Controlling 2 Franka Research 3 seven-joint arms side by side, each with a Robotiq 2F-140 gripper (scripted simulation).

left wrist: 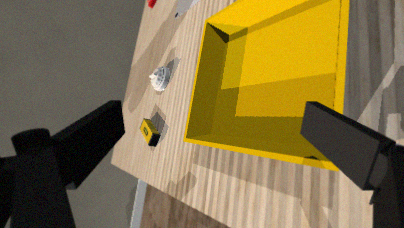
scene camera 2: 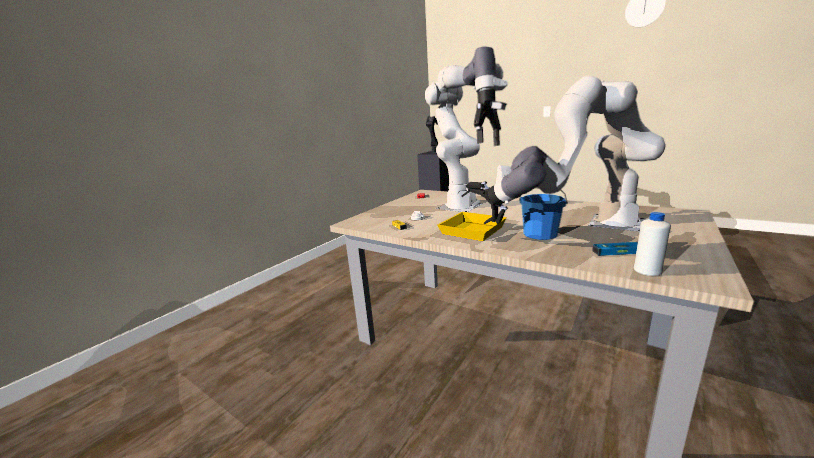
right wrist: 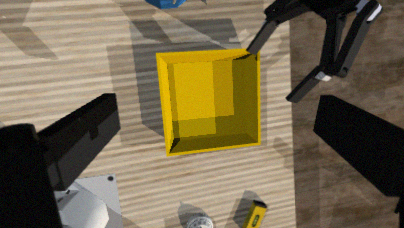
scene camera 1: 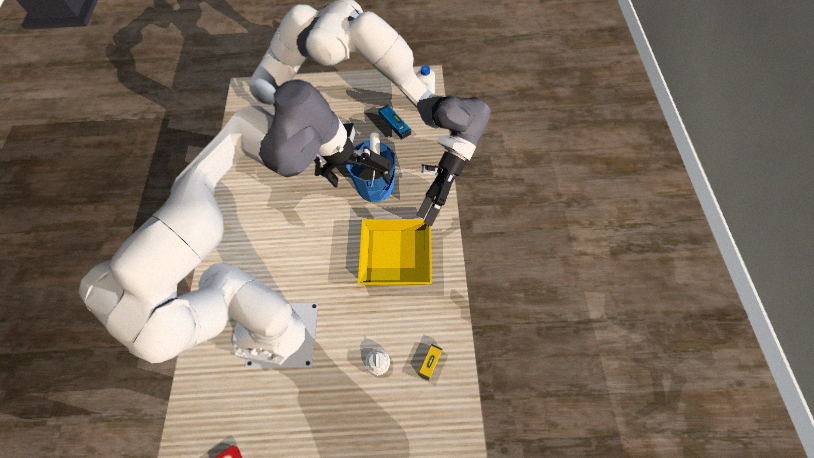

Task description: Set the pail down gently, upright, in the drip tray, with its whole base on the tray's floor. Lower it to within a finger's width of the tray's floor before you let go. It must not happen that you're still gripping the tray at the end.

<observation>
The pictures show: the left gripper, the right gripper, a blue pail, a yellow drip tray and a white bottle.
The left gripper also shows in the left wrist view and in the right wrist view. The right gripper is seen too in scene camera 2 and in the right wrist view.
</observation>
